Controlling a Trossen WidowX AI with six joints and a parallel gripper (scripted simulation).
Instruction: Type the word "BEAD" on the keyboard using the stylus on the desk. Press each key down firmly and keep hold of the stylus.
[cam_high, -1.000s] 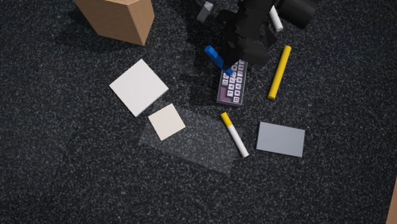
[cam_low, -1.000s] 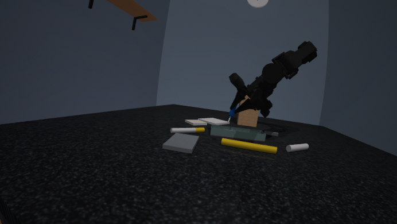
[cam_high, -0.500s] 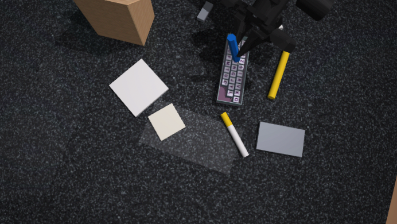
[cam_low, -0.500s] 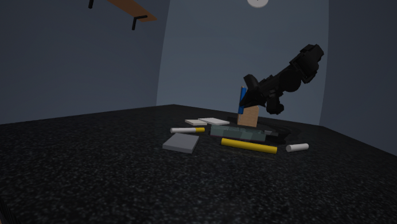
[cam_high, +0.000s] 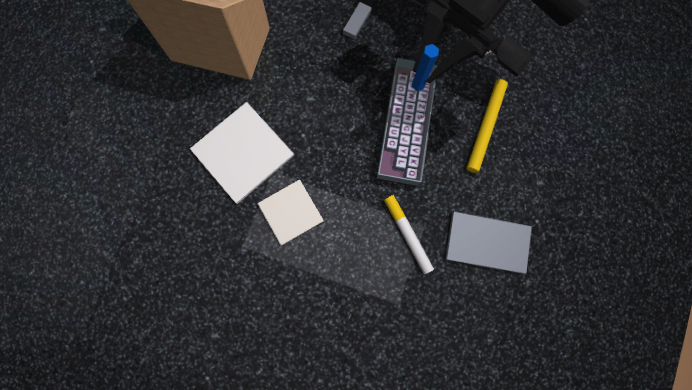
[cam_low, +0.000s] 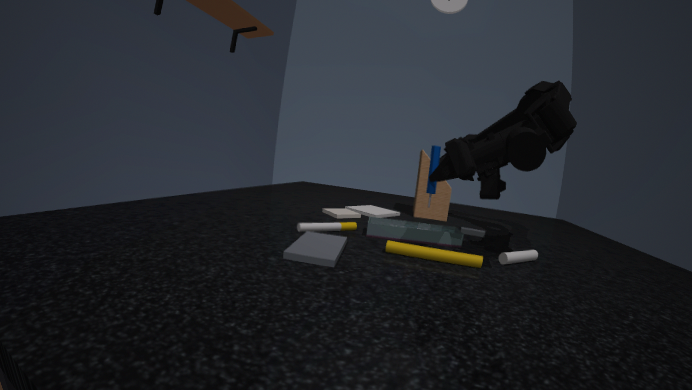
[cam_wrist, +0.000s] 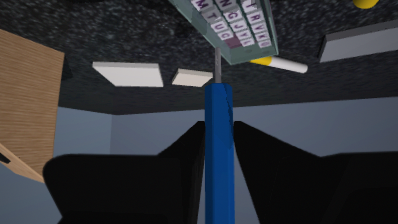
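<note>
Right now my gripper tip is 120 mm short of the yellow rod, 20 mm to the right of it and 110 mm above it. Round my gripper tip: stylus tip: 50 mm below; then blue stylus: 10 mm below; then small grey block: 120 mm behind, 120 mm to the left, 110 mm below.
</note>
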